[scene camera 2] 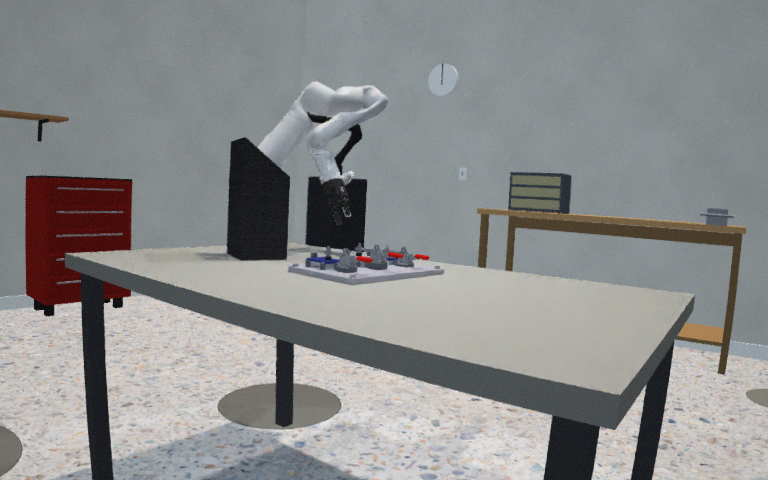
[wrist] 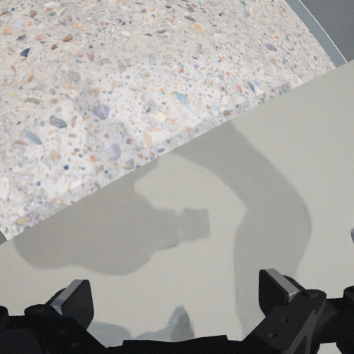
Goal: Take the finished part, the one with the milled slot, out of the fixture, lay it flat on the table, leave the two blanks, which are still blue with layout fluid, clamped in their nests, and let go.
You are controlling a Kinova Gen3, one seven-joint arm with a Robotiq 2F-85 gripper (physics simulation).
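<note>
The fixture's pale base plate lies on the table. It carries grey clamps, including one at the front, and red handles. One blue blank shows at the left of the plate; another bit of blue shows behind the clamps. I cannot pick out the finished part with the slot; clamps hide much of the nests. My gripper is open and empty, tilted, in the air above and behind the left part of the fixture. The fixture's parts cannot be made out in the wrist view.
The arm's black pedestal stands on the table left of the fixture. A second black pedestal stands behind the gripper. The wrist view shows the table edge, speckled floor and arm shadows. A red cabinet and wooden bench stand beyond the table.
</note>
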